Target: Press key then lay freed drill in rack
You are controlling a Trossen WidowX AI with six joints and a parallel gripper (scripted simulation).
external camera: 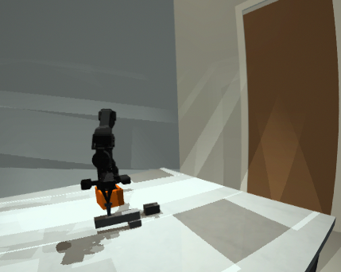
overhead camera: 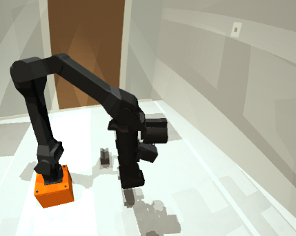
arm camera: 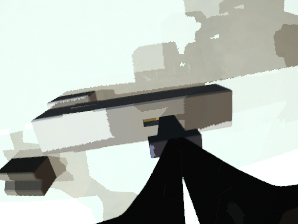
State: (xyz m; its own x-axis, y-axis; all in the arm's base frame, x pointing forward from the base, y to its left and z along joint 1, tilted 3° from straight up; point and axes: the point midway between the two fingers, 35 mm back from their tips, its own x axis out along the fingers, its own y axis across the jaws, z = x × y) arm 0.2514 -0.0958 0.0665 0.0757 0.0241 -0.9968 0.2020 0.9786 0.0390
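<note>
Right now the blue key is 3 cm below my gripper tip. The rest, counted from my gripper tip: grey rack 4 cm behind, 21 cm to the left, 10 cm below; housing block 4 cm to the left, 8 cm below; drill 1 cm ahead, 6 cm to the left, 7 cm below.
</note>
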